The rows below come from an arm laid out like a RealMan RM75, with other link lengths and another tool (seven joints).
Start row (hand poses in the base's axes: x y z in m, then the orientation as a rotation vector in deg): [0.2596, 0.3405, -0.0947, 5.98, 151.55, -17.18]
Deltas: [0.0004, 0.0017, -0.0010, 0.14, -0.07, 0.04]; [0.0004, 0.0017, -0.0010, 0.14, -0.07, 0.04]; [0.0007, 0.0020, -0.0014, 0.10, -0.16, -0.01]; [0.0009, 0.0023, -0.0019, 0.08, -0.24, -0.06]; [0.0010, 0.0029, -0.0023, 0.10, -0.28, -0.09]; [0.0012, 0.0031, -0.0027, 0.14, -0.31, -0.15]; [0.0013, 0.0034, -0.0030, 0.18, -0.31, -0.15]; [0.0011, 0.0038, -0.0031, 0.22, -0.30, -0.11]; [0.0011, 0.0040, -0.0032, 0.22, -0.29, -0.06]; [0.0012, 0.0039, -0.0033, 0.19, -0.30, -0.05]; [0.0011, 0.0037, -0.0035, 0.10, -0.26, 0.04]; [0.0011, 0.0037, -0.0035, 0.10, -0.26, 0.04]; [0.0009, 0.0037, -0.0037, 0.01, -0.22, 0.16]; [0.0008, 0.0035, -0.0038, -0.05, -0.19, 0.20]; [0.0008, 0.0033, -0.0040, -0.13, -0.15, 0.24]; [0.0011, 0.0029, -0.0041, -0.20, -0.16, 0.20]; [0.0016, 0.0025, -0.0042, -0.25, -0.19, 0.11]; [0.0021, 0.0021, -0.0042, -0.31, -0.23, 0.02]
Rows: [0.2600, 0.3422, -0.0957, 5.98, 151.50, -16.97]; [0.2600, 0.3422, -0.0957, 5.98, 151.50, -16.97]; [0.2603, 0.3425, -0.0961, 6.05, 151.41, -17.03]; [0.2605, 0.3428, -0.0966, 6.12, 151.33, -17.06]; [0.2606, 0.3434, -0.0970, 6.17, 151.29, -17.04]; [0.2608, 0.3436, -0.0974, 6.26, 151.27, -17.01]; [0.2609, 0.3439, -0.0977, 6.28, 151.28, -16.95]; [0.2607, 0.3443, -0.0978, 6.23, 151.29, -16.89]; [0.2607, 0.3445, -0.0979, 6.17, 151.30, -16.87]; [0.2608, 0.3444, -0.0980, 6.14, 151.29, -16.91]; [0.2607, 0.3442, -0.0982, 5.99, 151.31, -17.00]; [0.2607, 0.3442, -0.0982, 5.99, 151.31, -17.00]; [0.2605, 0.3442, -0.0984, 5.80, 151.33, -17.09]; [0.2604, 0.3440, -0.0985, 5.72, 151.35, -17.16]; [0.2604, 0.3438, -0.0987, 5.64, 151.37, -17.25]; [0.2607, 0.3434, -0.0988, 5.67, 151.35, -17.36]; [0.2612, 0.3430, -0.0989, 5.78, 151.31, -17.45]; [0.2617, 0.3426, -0.0989, 5.88, 151.27, -17.55]
